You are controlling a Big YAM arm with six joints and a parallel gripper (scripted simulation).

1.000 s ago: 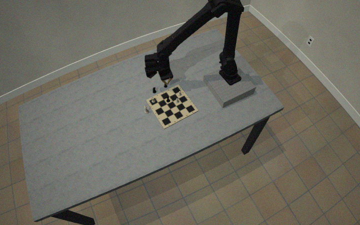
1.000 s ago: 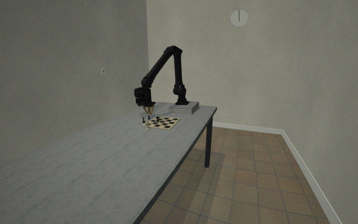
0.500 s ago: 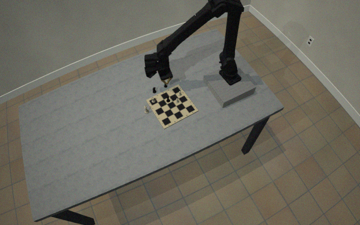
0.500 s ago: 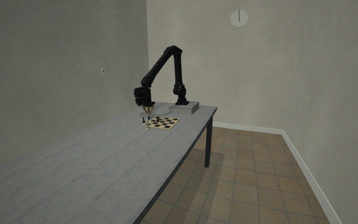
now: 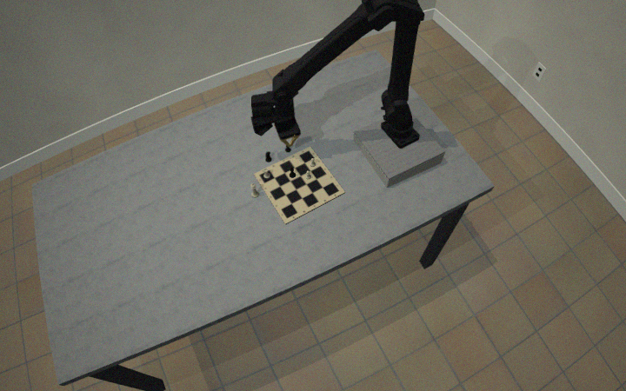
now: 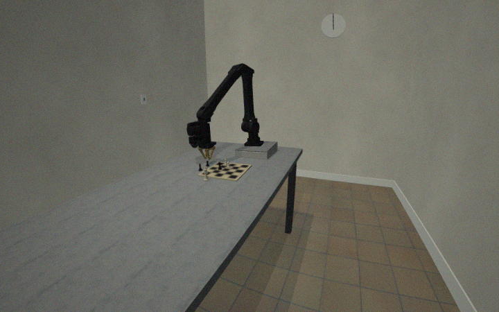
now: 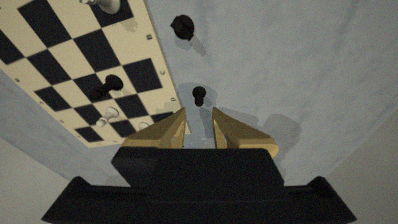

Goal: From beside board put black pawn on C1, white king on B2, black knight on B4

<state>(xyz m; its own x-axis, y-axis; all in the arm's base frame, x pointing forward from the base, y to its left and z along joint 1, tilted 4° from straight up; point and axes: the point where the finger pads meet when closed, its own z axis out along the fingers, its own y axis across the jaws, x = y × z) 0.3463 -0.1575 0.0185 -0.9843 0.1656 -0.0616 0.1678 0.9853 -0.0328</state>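
The black pawn lies 4 cm below my hand. From my hand the other things lie so: chessboard: 4 cm ahead, 14 cm to the left, 5 cm below; then white king: 18 cm ahead, 11 cm to the left, 2 cm below; then black chess piece: 4 cm ahead, 10 cm to the left, 2 cm below.
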